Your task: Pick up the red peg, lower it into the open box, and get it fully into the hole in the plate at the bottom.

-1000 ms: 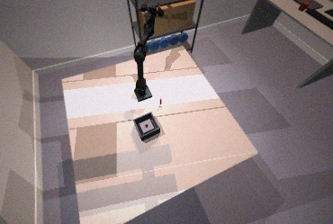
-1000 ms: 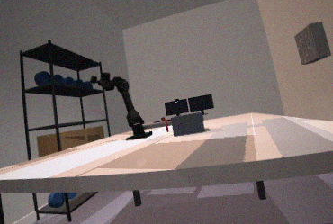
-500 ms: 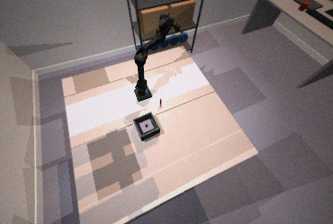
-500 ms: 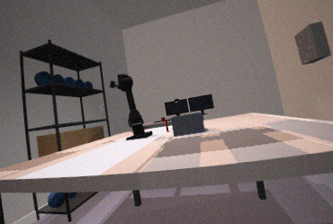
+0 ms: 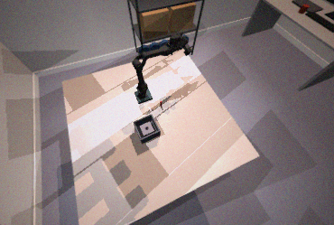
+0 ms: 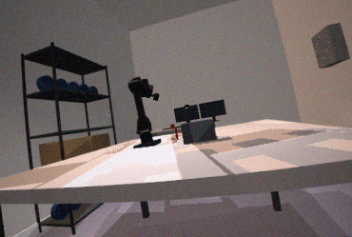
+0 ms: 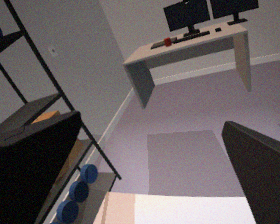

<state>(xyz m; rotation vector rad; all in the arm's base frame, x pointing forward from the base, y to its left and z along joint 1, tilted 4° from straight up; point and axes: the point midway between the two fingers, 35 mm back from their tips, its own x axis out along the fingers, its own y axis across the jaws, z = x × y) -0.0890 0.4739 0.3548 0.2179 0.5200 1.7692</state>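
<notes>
Right now my gripper tip is 39 cm to the left of the red peg, 33 cm above it and 28 cm short of it. The rest, counted from my gripper tip: dark box (58 cm to the right, 45 cm ahead, 34 cm below); plate (58 cm to the right, 45 cm ahead, 32 cm below).
</notes>
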